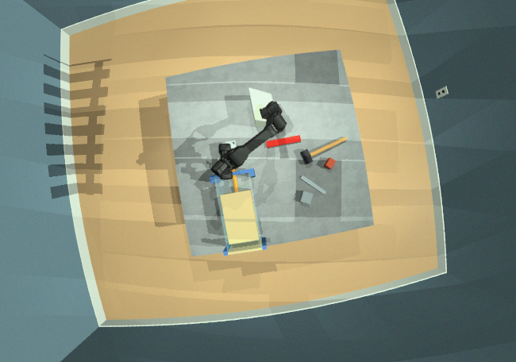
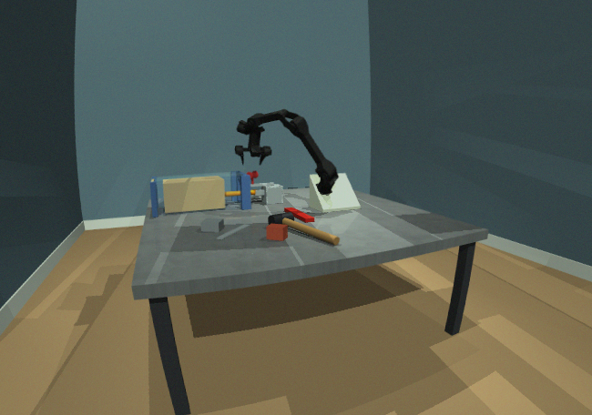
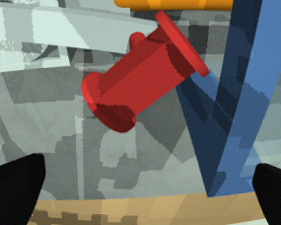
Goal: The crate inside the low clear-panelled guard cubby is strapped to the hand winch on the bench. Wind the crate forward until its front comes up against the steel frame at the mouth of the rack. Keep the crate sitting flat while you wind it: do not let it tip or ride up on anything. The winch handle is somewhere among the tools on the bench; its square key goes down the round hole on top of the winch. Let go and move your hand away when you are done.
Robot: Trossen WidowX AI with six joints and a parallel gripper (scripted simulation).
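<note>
The red spool-shaped handle grip lies 7 cm below my gripper tip and 1 cm to the left of it. Also, from my gripper tip: clear-panelled cubby (31 cm ahead, 8 cm below); winch handle (10 cm below, 3 cm to the left, 3 cm behind); grey winch (17 cm below, 11 cm behind, 4 cm to the left).
</note>
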